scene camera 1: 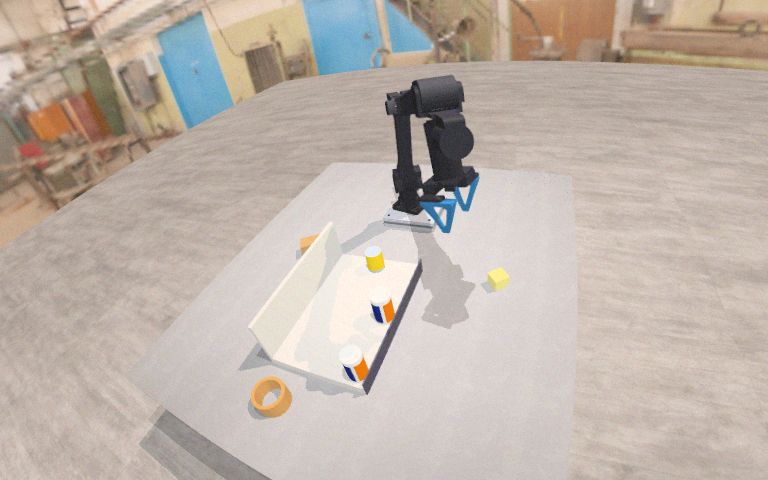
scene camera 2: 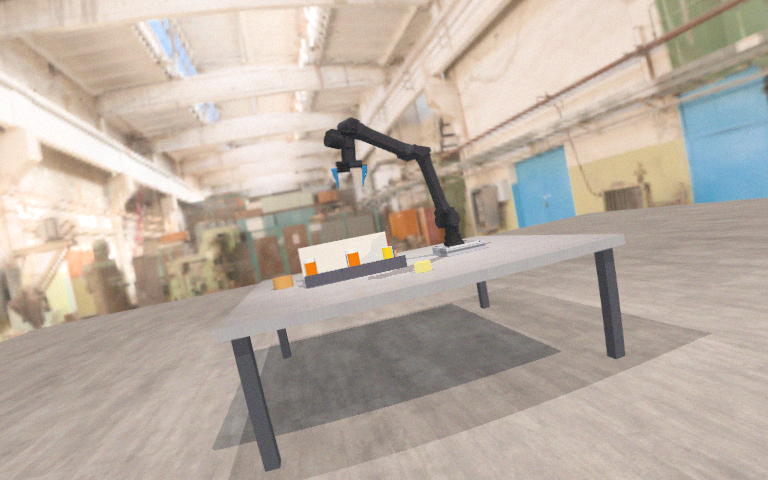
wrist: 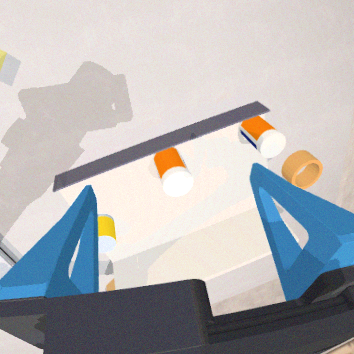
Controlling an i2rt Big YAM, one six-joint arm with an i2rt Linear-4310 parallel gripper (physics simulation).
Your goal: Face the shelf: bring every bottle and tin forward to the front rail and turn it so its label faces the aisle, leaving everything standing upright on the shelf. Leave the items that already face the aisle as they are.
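Where they show: gripper, fingertip midpoint: (scene camera 1: 456, 221) (scene camera 2: 350, 187) (wrist: 173, 180); arm's base, origin of the base link: (scene camera 1: 409, 206) (scene camera 2: 454, 244).
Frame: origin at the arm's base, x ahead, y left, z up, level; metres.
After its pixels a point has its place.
Observation:
Two white-capped bottles with orange and dark blue sides stand upright by the dark front rail (scene camera 1: 393, 329) {x 0.532, y 0.262, z -0.013 m} (scene camera 2: 355, 272) {x 0.504, y 0.256, z -0.015 m} (wrist: 160, 144) {x 0.495, y 0.254, z -0.003 m}: the end bottle (scene camera 1: 355, 365) {x 0.708, y 0.287, z 0.072 m} (scene camera 2: 310, 268) {x 0.690, y 0.289, z 0.042 m} (wrist: 259, 131) {x 0.676, y 0.283, z 0.059 m} and the middle bottle (scene camera 1: 382, 309) {x 0.527, y 0.237, z 0.056 m} (scene camera 2: 353, 259) {x 0.502, y 0.246, z 0.042 m} (wrist: 170, 162) {x 0.502, y 0.246, z 0.055 m}. Their orange sides face the rail. A yellow tin (scene camera 1: 374, 260) {x 0.362, y 0.089, z 0.042 m} (scene camera 2: 387, 253) {x 0.346, y 0.098, z 0.027 m} (wrist: 107, 229) {x 0.356, y 0.094, z 0.039 m} stands upright, set back from the rail at the shelf end nearest the arm base; a blue sliver shows at its right in scene camera 2. The left finger partly hides it in the wrist view. My gripper (scene camera 1: 457, 220) {x 0.445, y 0.424, z 0.337 m} (scene camera 2: 350, 186) {x 0.445, y 0.424, z 0.337 m} (wrist: 173, 180) {x 0.445, y 0.424, z 0.337 m} is open and empty, high above the shelf.
The pale back panel (scene camera 1: 294, 288) {x 0.599, y -0.027, z 0.085 m} (scene camera 2: 331, 255) {x 0.629, y -0.021, z 0.062 m} rises along the shelf's rear. An orange ring (scene camera 1: 280, 408) {x 0.881, y 0.148, z -0.013 m} (scene camera 2: 283, 282) {x 0.858, y 0.147, z -0.011 m} (wrist: 291, 169) {x 0.828, y 0.120, z -0.003 m} lies beyond the far end. A yellow cube (scene camera 1: 498, 279) {x 0.246, y 0.459, z -0.002 m} (scene camera 2: 423, 266) {x 0.228, y 0.482, z -0.017 m} sits on the aisle side. An orange block (scene camera 1: 308, 244) {x 0.365, y -0.229, z 0.010 m} is behind the panel.

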